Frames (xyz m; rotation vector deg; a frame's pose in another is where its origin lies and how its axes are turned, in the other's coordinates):
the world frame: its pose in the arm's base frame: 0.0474 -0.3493 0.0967 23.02 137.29 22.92
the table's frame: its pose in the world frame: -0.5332 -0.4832 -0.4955 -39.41 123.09 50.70
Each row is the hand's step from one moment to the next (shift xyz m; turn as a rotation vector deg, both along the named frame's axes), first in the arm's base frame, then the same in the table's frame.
Working: the arm's base frame: its pose in the table's frame: -1.0713 0.1829 0.5628 19.75 65.68 70.03

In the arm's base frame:
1: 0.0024 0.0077 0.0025 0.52 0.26 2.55
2: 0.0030 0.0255 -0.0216 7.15 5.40 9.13
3: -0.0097 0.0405 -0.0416 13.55 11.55 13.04
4: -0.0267 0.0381 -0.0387 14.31 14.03 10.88
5: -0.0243 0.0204 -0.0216 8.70 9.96 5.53
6: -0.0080 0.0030 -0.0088 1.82 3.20 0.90
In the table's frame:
1: -0.0024 0.0058 0.0056 1.92 1.43 1.06
2: -0.0323 0.0046 0.0080 3.90 11.33 4.49
3: -0.0559 -0.0077 0.0166 3.13 20.48 7.60
4: -0.0506 -0.0222 0.0246 -0.10 21.31 8.12
5: -0.0269 -0.0208 0.0178 -1.75 13.11 5.52
6: -0.0082 -0.0088 0.0023 -1.20 3.07 1.87

